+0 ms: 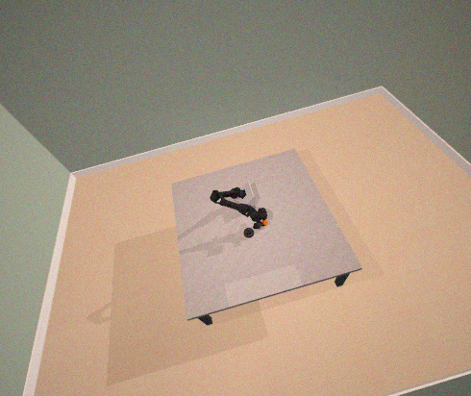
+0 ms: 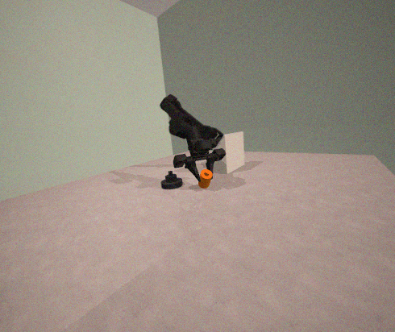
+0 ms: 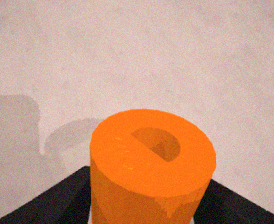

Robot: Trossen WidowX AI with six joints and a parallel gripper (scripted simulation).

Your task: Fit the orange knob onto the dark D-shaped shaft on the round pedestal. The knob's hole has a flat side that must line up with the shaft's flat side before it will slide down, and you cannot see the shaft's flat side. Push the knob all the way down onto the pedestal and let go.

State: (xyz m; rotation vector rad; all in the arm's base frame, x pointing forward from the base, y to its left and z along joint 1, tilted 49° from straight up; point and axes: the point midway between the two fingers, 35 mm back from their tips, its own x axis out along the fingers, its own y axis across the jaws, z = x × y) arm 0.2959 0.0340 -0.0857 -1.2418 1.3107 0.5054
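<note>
The orange knob is 1 cm to the right of my gripper tip. From my gripper tip the other things lie so: dark round pedestal 3 cm ahead, 15 cm to the right.
</note>
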